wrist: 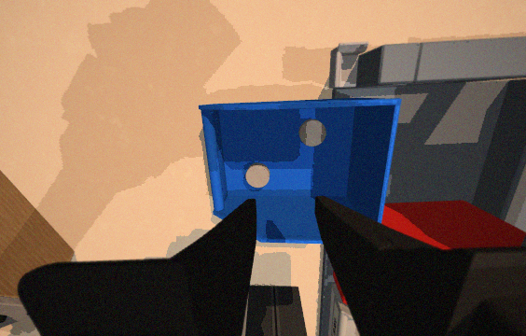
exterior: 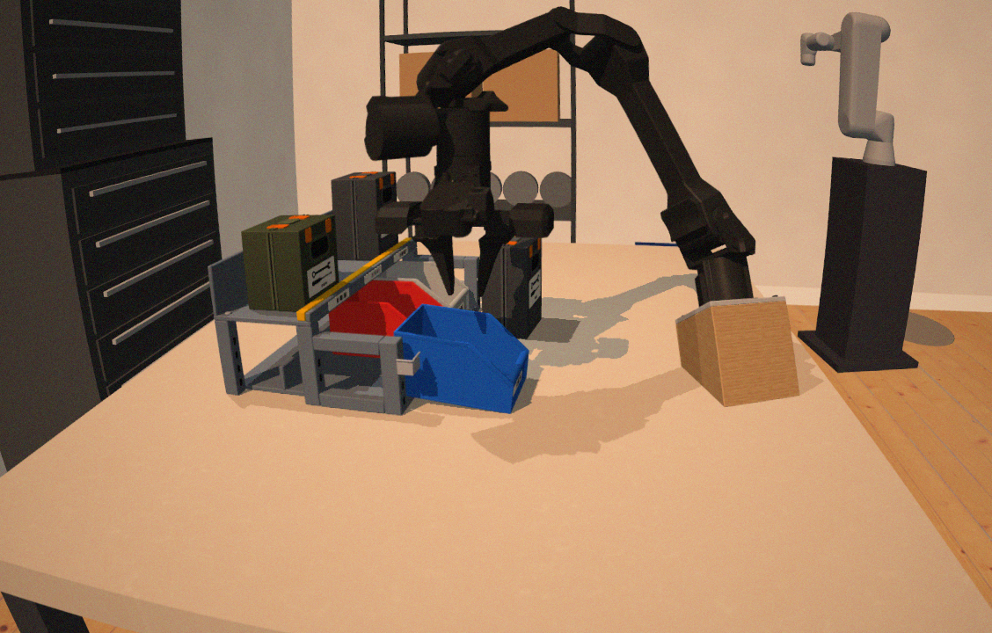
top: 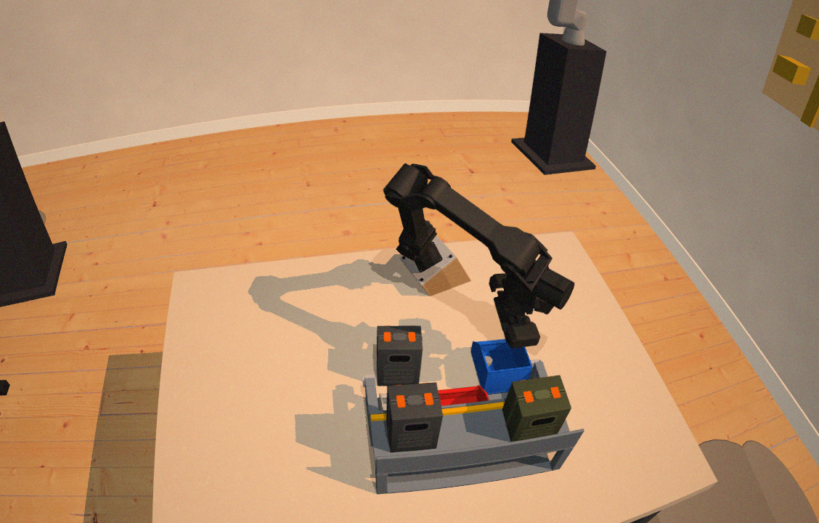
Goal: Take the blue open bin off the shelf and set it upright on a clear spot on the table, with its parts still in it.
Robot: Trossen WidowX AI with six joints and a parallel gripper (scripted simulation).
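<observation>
Right now the blue open bin is 110 mm below my hand and 10 mm ahead of it. From my hand the other things lie so: red bin: 140 mm to the right, 110 mm below, 110 mm ahead; then yellow rail: 150 mm to the right, 140 mm ahead, 40 mm below; then green case: 210 mm ahead, 50 mm to the right.
</observation>
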